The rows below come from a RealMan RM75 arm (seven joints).
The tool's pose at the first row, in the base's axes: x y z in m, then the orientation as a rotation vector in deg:
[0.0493, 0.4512, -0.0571, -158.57, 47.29, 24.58]
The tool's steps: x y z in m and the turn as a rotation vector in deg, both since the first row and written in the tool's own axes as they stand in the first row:
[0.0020, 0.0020, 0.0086, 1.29, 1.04, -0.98]
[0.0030, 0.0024, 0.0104, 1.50, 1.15, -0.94]
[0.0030, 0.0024, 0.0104, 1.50, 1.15, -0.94]
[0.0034, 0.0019, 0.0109, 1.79, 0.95, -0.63]
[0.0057, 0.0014, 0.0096, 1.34, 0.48, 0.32]
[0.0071, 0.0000, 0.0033, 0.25, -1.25, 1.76]
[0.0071, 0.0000, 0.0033, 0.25, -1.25, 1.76]
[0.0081, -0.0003, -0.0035, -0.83, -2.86, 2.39]
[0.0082, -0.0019, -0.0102, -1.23, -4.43, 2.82]
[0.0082, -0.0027, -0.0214, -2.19, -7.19, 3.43]
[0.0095, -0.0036, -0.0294, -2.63, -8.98, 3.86]
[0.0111, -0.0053, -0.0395, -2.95, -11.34, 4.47]
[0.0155, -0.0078, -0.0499, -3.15, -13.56, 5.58]
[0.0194, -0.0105, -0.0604, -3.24, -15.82, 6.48]
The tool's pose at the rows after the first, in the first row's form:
[0.0479, 0.4511, -0.0661, -158.12, 46.13, 22.33]
[0.0481, 0.4508, -0.0681, -157.96, 46.21, 22.08]
[0.0481, 0.4508, -0.0681, -157.96, 46.21, 22.08]
[0.0486, 0.4511, -0.0687, -157.52, 46.60, 22.25]
[0.0510, 0.4500, -0.0682, -157.45, 47.83, 23.29]
[0.0543, 0.4486, -0.0626, -157.25, 49.49, 26.44]
[0.0543, 0.4486, -0.0626, -157.25, 49.49, 26.44]
[0.0567, 0.4464, -0.0565, -157.28, 50.01, 29.30]
[0.0591, 0.4457, -0.0501, -156.75, 50.24, 31.70]
[0.0619, 0.4431, -0.0396, -156.01, 50.42, 36.02]
[0.0652, 0.4409, -0.0324, -155.31, 50.56, 38.72]
[0.0696, 0.4385, -0.0233, -154.08, 50.79, 42.10]
[0.0767, 0.4354, -0.0148, -152.59, 51.73, 45.30]
[0.0836, 0.4326, -0.0060, -151.00, 52.34, 48.41]

